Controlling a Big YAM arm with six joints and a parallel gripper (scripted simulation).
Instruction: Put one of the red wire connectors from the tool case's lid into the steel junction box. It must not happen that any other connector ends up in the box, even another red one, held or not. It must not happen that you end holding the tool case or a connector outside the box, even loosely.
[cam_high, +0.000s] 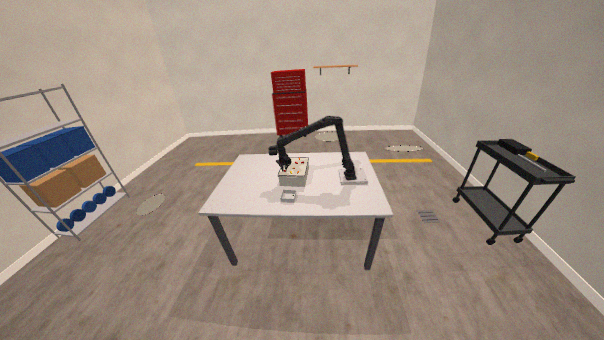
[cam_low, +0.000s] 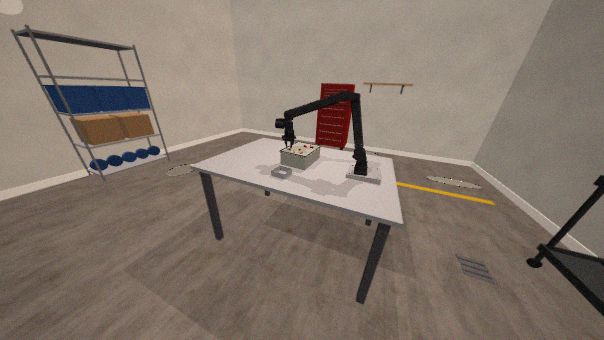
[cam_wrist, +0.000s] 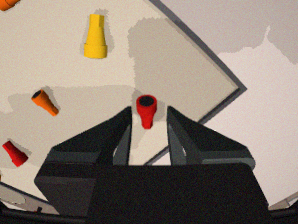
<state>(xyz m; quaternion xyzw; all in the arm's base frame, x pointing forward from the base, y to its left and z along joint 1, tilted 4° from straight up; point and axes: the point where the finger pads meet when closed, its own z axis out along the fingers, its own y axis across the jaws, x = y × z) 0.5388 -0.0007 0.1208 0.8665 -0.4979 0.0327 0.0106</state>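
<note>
My gripper is now 10 mm above the red wire connector. Round my hand: tool case (80 mm behind, 80 mm to the right, 40 mm below); yellow connector (60 mm behind, 30 mm to the left, 10 mm below).
</note>
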